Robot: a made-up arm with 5 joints.
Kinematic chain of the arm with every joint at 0, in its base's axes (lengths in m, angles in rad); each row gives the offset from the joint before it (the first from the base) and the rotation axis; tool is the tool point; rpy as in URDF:
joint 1: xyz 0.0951 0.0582 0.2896 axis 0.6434 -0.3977 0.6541
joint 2: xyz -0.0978 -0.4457 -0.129 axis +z
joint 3: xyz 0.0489 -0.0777 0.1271 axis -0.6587 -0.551 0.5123
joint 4: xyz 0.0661 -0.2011 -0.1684 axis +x
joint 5: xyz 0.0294 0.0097 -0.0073 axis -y
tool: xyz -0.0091 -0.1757 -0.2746 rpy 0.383 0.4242 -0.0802
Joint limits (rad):
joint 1: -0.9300..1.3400
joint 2: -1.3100..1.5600
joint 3: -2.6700..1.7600
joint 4: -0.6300..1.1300
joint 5: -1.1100..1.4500
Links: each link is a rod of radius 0.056 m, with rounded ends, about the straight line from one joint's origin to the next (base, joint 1, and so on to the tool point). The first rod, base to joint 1, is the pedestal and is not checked.
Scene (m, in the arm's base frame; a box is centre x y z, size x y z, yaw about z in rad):
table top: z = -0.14
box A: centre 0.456 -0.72 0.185 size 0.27 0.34 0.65 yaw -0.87
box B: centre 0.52 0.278 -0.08 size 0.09 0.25 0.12 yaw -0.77
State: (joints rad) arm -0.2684 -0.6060 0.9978 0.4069 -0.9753
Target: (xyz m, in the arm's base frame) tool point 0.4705 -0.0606 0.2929
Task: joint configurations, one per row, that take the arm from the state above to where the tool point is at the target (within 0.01 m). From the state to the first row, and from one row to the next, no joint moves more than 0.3 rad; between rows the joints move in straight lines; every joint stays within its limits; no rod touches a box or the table.
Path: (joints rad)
1: -0.5190 -0.4539 1.0206 0.4860 -0.6879
2: -0.7696 -0.3017 1.0434 0.5651 -0.4005
3: -0.8231 -0.1192 1.2823 0.7534 -0.1910
4: -0.8765 0.0634 1.5211 0.9417 0.0186
5: -0.9300 0.2459 1.7600 1.1300 0.2281
6: -0.6937 0.4519 1.7189 1.0466 0.1233
7: -0.4574 0.6579 1.6778 0.9632 0.0185
8: -0.2211 0.8639 1.6366 0.8798 -0.0863
9: 0.0151 1.0699 1.5955 0.7964 -0.1911

